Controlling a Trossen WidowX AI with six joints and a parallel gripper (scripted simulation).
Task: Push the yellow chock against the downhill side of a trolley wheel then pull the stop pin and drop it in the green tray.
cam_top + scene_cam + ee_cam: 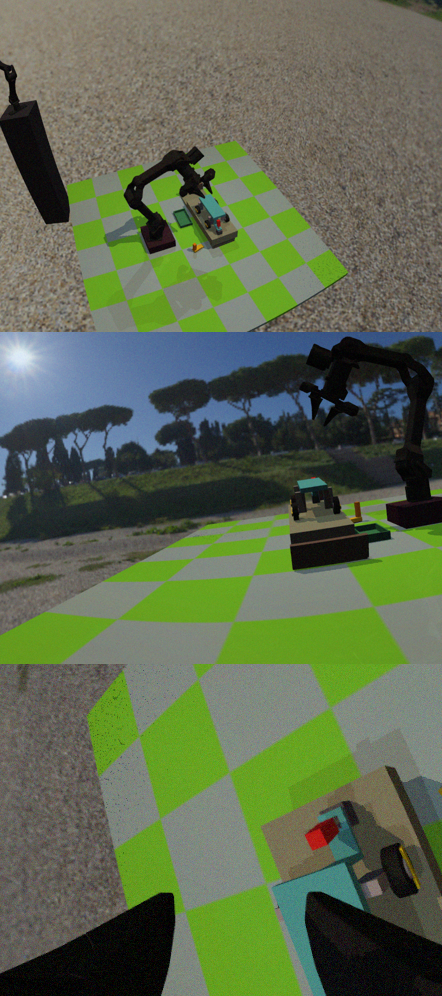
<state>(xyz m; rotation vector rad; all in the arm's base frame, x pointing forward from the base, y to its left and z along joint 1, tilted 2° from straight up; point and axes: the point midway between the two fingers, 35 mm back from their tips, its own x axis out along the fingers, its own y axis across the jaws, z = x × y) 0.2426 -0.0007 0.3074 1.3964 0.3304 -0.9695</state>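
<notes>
The yellow chock is 31 cm below my gripper tip, 6 cm to the right of it and 6 cm behind it. Also, from my gripper tip: teal trolley 22 cm below, 9 cm to the left, 5 cm ahead; red-headed stop pin 20 cm below, 5 cm ahead, 3 cm to the right; green tray 34 cm below, 16 cm to the left, 10 cm behind.
</notes>
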